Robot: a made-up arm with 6 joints. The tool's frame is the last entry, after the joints. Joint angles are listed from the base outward. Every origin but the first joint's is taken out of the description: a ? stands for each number. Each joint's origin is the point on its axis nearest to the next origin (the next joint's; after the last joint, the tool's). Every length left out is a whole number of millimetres.
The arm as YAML. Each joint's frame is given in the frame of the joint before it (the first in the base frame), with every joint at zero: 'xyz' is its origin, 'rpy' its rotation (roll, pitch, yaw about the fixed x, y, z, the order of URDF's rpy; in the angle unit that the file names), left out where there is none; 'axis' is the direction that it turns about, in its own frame. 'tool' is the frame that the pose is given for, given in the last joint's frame.
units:
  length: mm
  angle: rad
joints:
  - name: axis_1
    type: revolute
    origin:
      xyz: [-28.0, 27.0, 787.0]
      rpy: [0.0, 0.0, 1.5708]
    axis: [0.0, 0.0, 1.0]
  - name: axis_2
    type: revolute
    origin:
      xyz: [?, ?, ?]
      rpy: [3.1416, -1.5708, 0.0]
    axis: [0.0, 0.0, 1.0]
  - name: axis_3
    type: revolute
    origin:
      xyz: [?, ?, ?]
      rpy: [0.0, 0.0, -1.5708]
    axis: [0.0, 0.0, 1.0]
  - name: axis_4
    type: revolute
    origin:
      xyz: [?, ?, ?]
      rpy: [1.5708, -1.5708, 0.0]
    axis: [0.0, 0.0, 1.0]
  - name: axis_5
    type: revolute
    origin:
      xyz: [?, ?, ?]
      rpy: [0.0, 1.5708, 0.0]
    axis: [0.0, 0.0, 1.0]
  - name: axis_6
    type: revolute
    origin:
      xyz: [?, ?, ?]
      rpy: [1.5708, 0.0, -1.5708]
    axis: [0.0, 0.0, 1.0]
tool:
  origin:
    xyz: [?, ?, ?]
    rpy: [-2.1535, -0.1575, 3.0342]
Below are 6 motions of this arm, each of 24 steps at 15 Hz.
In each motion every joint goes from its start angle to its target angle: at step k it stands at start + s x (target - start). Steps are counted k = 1, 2, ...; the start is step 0. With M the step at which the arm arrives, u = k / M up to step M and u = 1 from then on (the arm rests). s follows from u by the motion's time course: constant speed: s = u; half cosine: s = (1 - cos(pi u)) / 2; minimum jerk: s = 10 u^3 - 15 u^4 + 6 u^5.
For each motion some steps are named. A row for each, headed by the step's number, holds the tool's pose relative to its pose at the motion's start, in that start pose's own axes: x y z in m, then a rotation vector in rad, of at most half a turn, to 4 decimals.
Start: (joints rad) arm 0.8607 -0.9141 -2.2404 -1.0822 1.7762 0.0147
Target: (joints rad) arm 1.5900 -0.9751 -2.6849 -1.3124 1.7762 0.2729
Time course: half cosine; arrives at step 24
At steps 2, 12, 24:
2: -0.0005 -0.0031 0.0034 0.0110 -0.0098 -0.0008
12: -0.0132 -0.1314 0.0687 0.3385 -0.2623 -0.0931
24: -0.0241 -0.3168 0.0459 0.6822 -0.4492 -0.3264

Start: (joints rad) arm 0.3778 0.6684 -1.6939 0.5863 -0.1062 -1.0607
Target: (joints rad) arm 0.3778 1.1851 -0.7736 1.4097 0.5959 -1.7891
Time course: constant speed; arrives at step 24
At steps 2, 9, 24:
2: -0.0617 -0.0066 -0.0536 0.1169 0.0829 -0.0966
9: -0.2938 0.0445 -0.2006 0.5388 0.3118 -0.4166
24: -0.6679 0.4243 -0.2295 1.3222 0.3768 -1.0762

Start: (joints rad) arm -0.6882 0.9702 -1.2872 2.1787 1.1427 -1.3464
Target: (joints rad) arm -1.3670 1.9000 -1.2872 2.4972 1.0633 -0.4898
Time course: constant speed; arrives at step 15
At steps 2, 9, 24:
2: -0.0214 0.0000 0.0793 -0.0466 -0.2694 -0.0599
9: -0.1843 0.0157 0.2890 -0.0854 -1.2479 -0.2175
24: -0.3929 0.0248 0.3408 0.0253 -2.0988 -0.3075

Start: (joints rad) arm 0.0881 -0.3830 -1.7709 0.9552 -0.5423 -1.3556
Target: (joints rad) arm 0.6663 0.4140 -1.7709 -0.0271 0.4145 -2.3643
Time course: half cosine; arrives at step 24
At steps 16, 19, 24:
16: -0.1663 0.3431 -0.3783 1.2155 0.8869 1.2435
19: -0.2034 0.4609 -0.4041 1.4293 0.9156 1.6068
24: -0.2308 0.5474 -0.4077 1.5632 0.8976 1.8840

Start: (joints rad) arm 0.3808 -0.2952 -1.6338 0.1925 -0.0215 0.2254
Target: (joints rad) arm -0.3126 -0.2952 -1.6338 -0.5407 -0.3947 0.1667
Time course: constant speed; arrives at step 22
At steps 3, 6, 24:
3: 0.0110 -0.0082 0.0233 -0.0955 0.0702 0.1328
6: 0.0205 -0.0146 0.0461 -0.1878 0.1499 0.2592
24: 0.0448 -0.0307 0.1650 -0.6067 0.7307 0.7864

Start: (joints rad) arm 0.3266 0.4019 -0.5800 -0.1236 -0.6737 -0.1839
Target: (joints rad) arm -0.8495 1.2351 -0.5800 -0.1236 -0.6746 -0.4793
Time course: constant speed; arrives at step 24
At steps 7, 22, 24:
7: -0.1505 -0.0683 0.0504 -0.0843 -0.0090 -0.3589
22: -0.4317 -0.0010 0.0395 0.0007 -0.2399 -1.0668
24: -0.4518 0.0201 0.0236 0.0355 -0.2954 -1.1437

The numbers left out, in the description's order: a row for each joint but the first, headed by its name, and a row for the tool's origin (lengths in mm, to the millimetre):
axis_2: 16.0 -19.0 0.0
axis_3: 256.0 17.0 0.0
axis_4: -83.0 -427.0 0.0
axis_5: 2.0 3.0 0.0
axis_6: -102.0 118.0 0.0
tool: 25.0 14.0 0.0

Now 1 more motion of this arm.
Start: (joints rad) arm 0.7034 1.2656 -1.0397 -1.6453 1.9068 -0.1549
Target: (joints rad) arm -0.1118 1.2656 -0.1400 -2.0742 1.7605 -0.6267
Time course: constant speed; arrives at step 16
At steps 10, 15, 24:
10: 0.0602 0.1963 -0.2013 -0.2634 0.4098 0.7900
15: -0.0048 0.3171 -0.2579 -0.4793 0.4444 1.2114
24: -0.0251 0.3388 -0.2653 -0.5301 0.4350 1.2926

